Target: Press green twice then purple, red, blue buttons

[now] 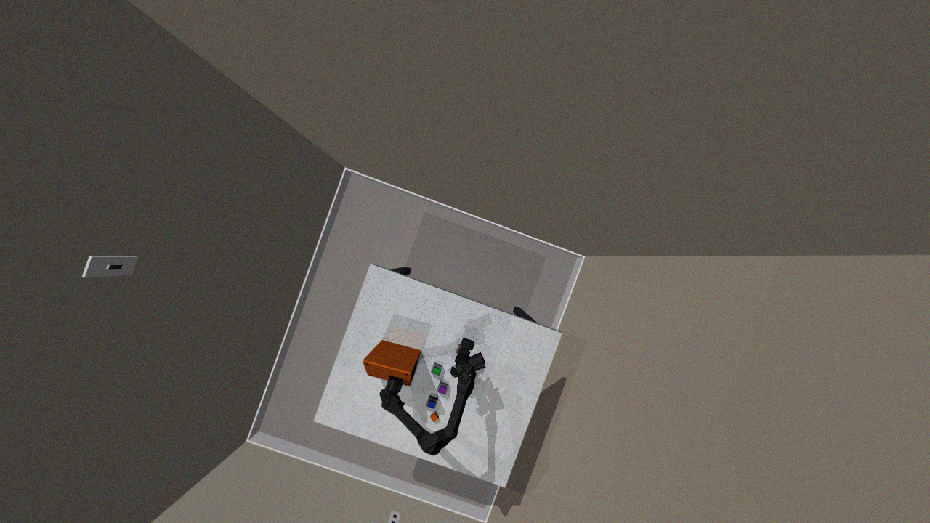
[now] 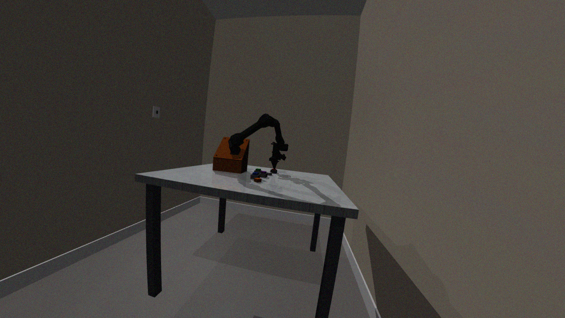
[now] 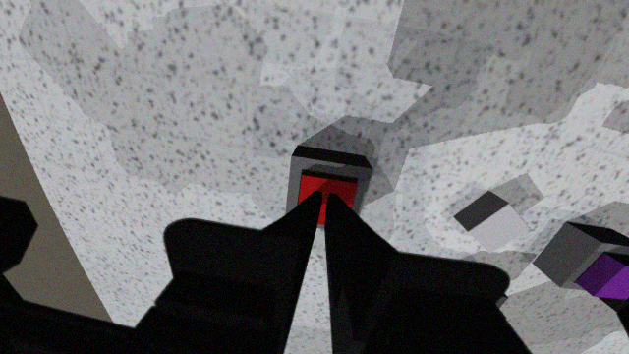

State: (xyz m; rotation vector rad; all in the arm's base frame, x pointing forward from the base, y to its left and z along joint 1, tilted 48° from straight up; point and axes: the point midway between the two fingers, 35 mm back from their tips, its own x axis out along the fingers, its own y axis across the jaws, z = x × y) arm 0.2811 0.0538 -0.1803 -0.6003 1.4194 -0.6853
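Now: gripper tip 1 cm above the red button. Also, from my gripper tip: purple button: 4 cm behind, 23 cm to the right; blue button: 8 cm behind, 32 cm to the right; white block: 2 cm behind, 13 cm to the right, 2 cm below.
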